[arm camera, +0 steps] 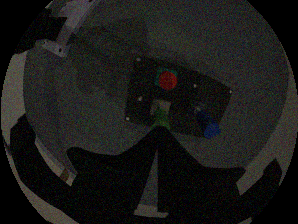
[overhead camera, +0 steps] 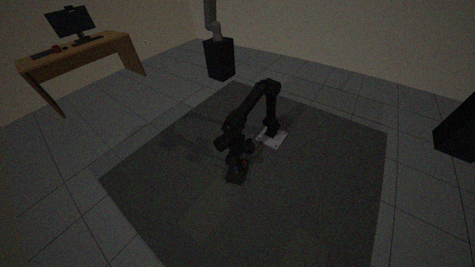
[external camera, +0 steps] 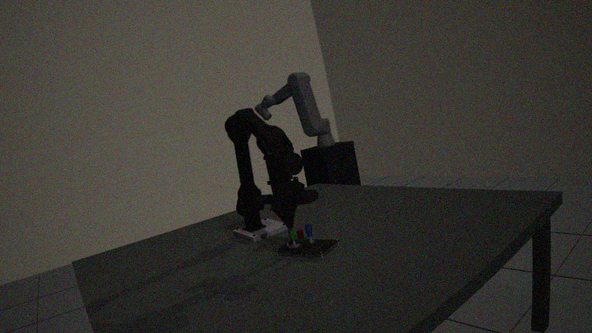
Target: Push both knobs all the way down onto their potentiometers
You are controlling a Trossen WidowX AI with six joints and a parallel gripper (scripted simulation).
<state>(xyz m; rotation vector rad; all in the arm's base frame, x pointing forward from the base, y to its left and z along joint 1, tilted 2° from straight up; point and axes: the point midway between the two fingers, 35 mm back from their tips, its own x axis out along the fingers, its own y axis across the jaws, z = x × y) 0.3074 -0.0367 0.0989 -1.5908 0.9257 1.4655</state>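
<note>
Now: the blue knob 40 mm ahead of my gripper tip, 30 mm to the left of it and 10 mm below it. Round my gripper tip: green knob: 20 mm below.
</note>
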